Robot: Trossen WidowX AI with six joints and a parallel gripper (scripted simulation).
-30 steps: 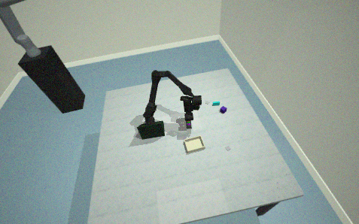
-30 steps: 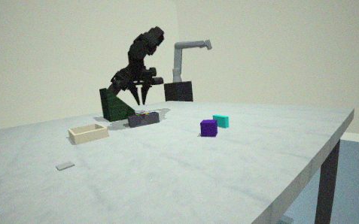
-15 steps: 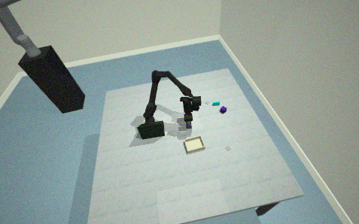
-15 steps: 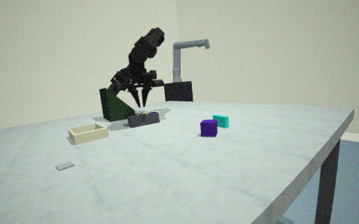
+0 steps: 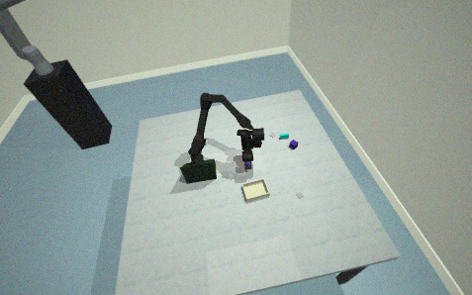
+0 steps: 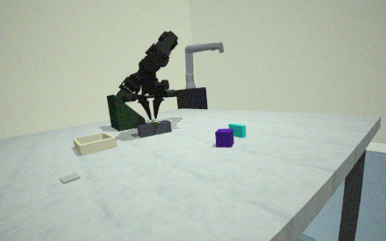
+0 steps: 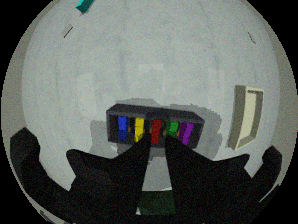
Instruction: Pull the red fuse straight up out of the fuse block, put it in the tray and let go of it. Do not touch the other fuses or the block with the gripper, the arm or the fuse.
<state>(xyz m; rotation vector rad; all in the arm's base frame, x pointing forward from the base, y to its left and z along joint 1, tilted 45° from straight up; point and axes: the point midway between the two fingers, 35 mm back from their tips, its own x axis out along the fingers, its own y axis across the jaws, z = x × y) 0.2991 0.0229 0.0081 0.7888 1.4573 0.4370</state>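
Right now my gripper tip is 3 cm above the red fuse. Round my gripper tip: purple cube (31 cm ahead, 4 cm below, 3 cm to the left); teal block (28 cm ahead, 12 cm to the left, 4 cm below); beige tray (21 cm to the right, 5 cm below, 1 cm behind).
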